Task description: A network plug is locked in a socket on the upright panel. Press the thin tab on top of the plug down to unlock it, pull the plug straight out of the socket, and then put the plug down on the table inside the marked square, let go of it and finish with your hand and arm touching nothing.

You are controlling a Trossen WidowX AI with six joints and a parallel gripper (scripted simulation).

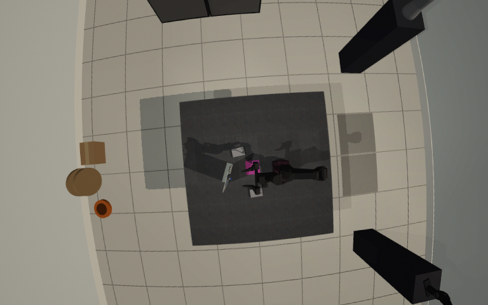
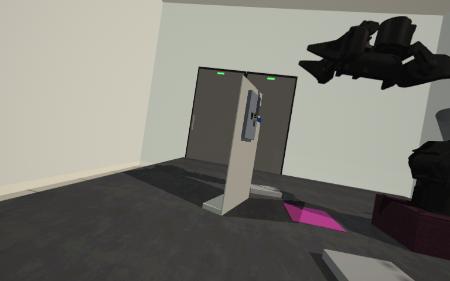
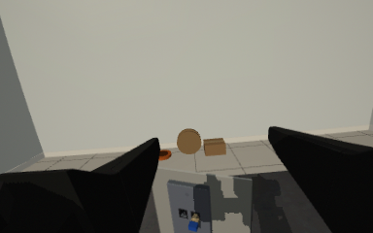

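Right now my gripper tip is 180 mm above the network plug, 90 mm short of it and 20 mm to the right of it. Also, from my gripper tip: marked square (410 mm below, 90 mm behind, 20 mm to the right); then upright panel (270 mm below, 110 mm ahead, 20 mm to the left).
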